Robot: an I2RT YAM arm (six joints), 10 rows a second.
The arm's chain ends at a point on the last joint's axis. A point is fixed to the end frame.
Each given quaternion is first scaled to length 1.
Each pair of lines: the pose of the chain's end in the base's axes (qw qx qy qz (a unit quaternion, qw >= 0); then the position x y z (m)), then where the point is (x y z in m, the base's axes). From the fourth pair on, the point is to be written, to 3 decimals.
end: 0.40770 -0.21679 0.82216 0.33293 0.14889 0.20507 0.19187
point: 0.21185 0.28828 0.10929
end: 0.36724 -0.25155 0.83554 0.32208 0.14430 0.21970 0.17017
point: 0.19723 0.30061 0.07874
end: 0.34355 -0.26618 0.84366 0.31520 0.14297 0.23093 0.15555
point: 0.19039 0.30968 0.05934
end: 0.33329 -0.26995 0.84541 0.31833 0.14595 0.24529 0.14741
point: 0.191 0.324 0.050
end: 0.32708 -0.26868 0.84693 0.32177 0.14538 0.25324 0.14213
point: 0.188 0.333 0.044
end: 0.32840 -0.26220 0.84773 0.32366 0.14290 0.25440 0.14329
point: 0.186 0.334 0.046
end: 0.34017 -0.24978 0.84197 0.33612 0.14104 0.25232 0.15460
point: 0.187 0.335 0.061
